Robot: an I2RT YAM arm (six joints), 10 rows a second.
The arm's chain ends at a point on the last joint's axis. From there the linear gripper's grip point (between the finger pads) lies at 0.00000 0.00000 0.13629 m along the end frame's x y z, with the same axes.
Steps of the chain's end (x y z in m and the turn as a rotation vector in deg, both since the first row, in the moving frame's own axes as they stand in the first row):
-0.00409, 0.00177, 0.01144, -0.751, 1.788, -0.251
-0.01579, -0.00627, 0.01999, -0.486, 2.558, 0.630
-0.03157, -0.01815, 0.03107, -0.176, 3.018, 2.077
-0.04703, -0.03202, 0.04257, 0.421, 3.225, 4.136
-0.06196, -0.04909, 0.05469, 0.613, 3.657, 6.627
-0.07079, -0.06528, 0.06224, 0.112, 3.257, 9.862
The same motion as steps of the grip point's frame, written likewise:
0.00017, 0.00355, 0.01136, -0.751, 1.788, -0.251
-0.00971, -0.00508, 0.01985, -0.486, 2.558, 0.630
-0.02440, -0.01760, 0.03088, -0.176, 3.018, 2.077
-0.03933, -0.03274, 0.04235, 0.421, 3.225, 4.136
-0.05320, -0.05004, 0.05441, 0.613, 3.657, 6.627
-0.06306, -0.06488, 0.06202, 0.112, 3.257, 9.862

